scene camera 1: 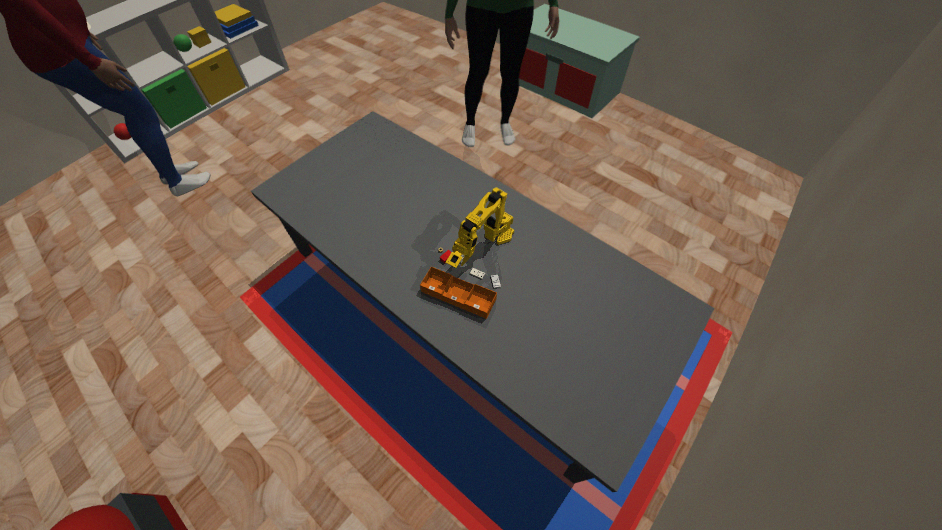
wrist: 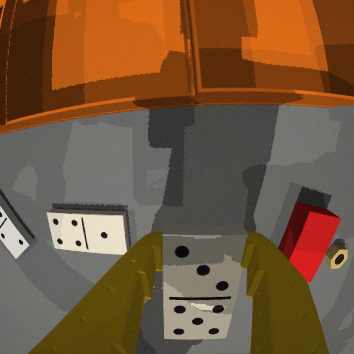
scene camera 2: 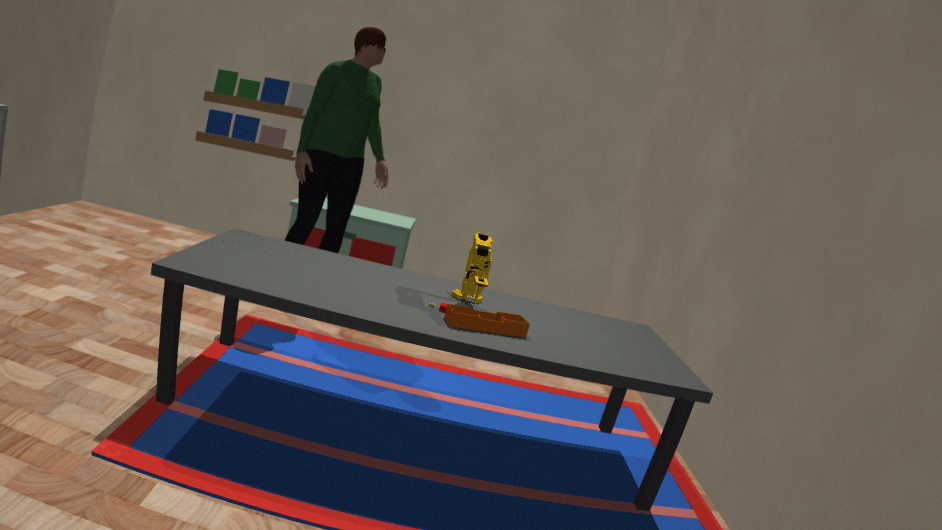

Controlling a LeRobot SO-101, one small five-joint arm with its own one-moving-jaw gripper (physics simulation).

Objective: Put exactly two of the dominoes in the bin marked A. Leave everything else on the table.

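Frame: origin at the arm's base, x ahead, y left, z up, level; millimetres.
Seen in the pictures: end effector, tool point: (scene camera 1: 461, 264) (wrist: 163, 246) (scene camera 2: 473, 300); arm's base, origin of the base link: (scene camera 1: 495, 236).
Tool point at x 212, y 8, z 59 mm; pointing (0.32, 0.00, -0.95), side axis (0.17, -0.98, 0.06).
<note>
Offsets run from my tool point to a thing's middle. Level surfaces: height alone.
My yellow gripper (wrist: 204, 242) (scene camera 1: 452, 263) is shut on a white domino {dy -16, dx -17, dz -2 mm} (wrist: 200, 280), which lies between its two jaws with three pips on one half and several on the other. It is held above the table, short of the orange three-part bin tray {dy +50, dx +77, dz -36 mm} (scene camera 1: 442, 295) (scene camera 2: 484, 324) (wrist: 225, 97). The letters on the tray's labels are too small to read. A second domino {dy +46, dx -34, dz -56 mm} (scene camera 1: 477, 272) (wrist: 102, 233) lies flat left of the gripper in the wrist view. A third domino {dy +116, dx -49, dz -56 mm} (scene camera 1: 495, 281) (wrist: 17, 240) lies farther left, partly cut off there.
A red block {dy -87, dx -17, dz -50 mm} (scene camera 1: 445, 256) (scene camera 2: 443, 307) (wrist: 312, 240) lies right of the gripper in the wrist view, with a small brass nut {dy -127, dx -26, dz -55 mm} (scene camera 1: 440, 249) (scene camera 2: 431, 304) (wrist: 338, 257) beside it. All stand on the grey table {dz -59 mm} (scene camera 1: 566, 342) (scene camera 2: 316, 276). The tray's long wall lies across the top of the wrist view.
</note>
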